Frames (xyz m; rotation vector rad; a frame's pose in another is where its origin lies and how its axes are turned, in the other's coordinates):
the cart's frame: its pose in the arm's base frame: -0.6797 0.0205 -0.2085 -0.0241 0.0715 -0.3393
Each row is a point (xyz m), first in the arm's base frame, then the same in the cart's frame.
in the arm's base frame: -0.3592 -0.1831 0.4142
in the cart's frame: 0.3282 -0.1078 0.6423
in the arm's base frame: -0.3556 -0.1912 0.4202
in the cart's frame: 0.3339 -0.1145 0.6485
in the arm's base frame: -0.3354 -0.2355 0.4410
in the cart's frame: 0.3663 -0.1503 0.6702
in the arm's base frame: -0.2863 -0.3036 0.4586
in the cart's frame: 0.4340 -0.1988 0.6906
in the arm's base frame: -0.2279 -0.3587 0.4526
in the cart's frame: 0.5077 -0.2312 0.6883
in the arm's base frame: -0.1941 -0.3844 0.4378
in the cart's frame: 0.5490 -0.2437 0.6758
